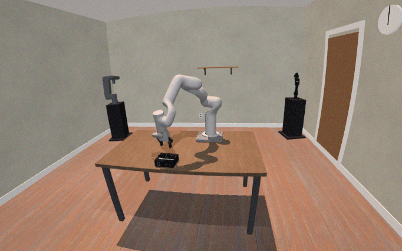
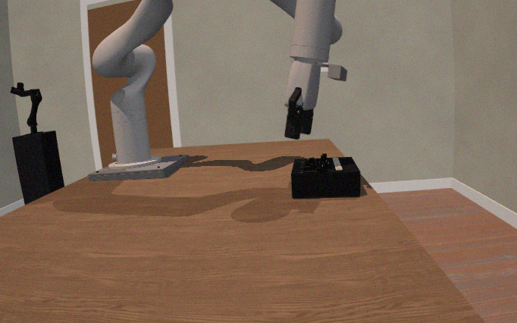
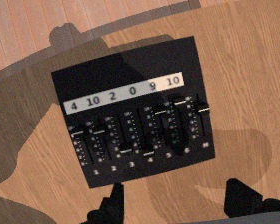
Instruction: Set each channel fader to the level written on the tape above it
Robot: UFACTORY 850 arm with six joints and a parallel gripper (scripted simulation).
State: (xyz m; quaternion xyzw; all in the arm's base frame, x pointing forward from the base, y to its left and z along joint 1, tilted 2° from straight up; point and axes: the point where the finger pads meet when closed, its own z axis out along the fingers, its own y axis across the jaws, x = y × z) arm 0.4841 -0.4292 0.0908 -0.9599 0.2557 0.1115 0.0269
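Now: the master fader 7 cm below my hand, 6 cm to the right of it and 3 cm ahead of it.
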